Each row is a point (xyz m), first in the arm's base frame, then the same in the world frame.
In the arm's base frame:
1: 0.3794 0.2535 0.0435
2: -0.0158 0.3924 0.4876
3: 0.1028 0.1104 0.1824
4: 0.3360 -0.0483 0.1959
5: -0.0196 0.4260 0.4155
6: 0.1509 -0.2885 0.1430
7: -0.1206 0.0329 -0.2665
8: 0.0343 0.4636 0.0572
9: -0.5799 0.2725 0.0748
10: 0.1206 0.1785 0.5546
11: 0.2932 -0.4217 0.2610
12: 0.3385 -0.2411 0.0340
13: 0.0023 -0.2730 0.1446
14: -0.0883 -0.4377 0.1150
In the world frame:
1: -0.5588 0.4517 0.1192
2: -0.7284 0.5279 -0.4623
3: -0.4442 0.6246 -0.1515
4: -0.2594 0.4404 -0.0434
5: -0.7644 0.5659 -0.4024
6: -0.0438 0.6507 -0.1067
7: -0.4068 1.0612 0.1043
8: -0.8066 0.7090 -0.0701
9: -0.6868 1.2347 -0.4214
10: -0.4982 0.4021 -0.4533
11: 0.1084 0.4835 -0.1346
12: -0.0727 0.5471 0.0875
13: -0.0762 0.7723 -0.1873
14: 0.0760 0.8827 -0.2169

